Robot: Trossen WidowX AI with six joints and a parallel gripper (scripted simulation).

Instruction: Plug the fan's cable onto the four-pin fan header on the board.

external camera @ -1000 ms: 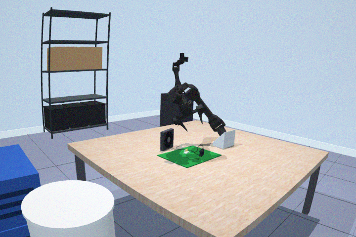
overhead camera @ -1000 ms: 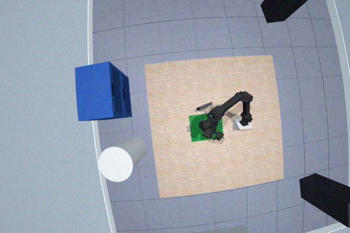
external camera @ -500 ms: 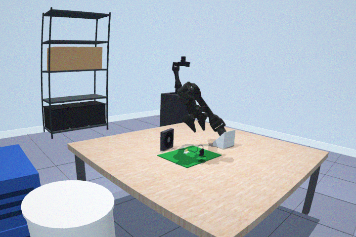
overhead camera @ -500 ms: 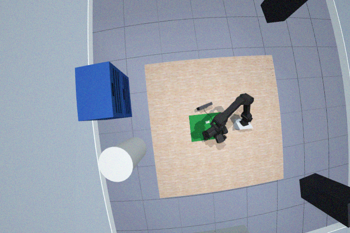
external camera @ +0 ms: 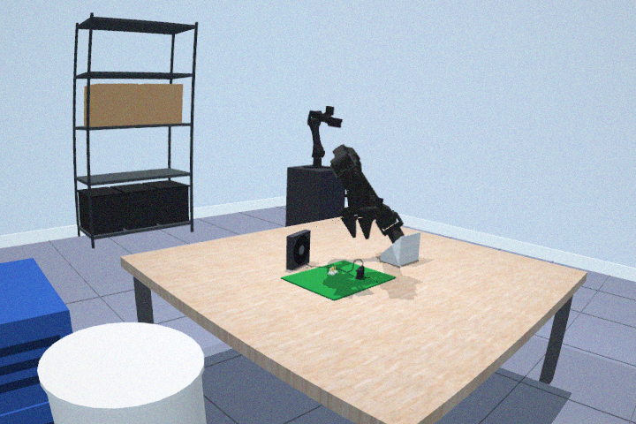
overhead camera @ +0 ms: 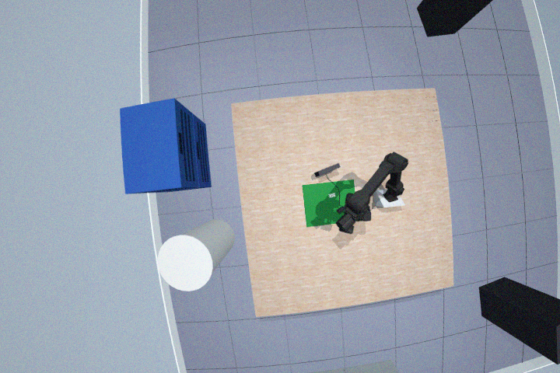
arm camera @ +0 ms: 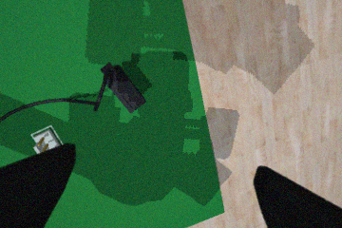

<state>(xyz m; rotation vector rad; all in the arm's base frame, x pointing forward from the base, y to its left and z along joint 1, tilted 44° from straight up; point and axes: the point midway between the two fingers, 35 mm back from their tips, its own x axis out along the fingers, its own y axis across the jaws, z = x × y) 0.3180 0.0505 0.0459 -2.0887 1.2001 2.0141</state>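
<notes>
The plug is 12 cm below my gripper tip, 2 cm behind it and 1 cm to the right of it. From my gripper tip the other things lie so: black fan 23 cm to the right, 9 cm below, 2 cm ahead; then green board 16 cm below, 6 cm to the right, 3 cm ahead.
</notes>
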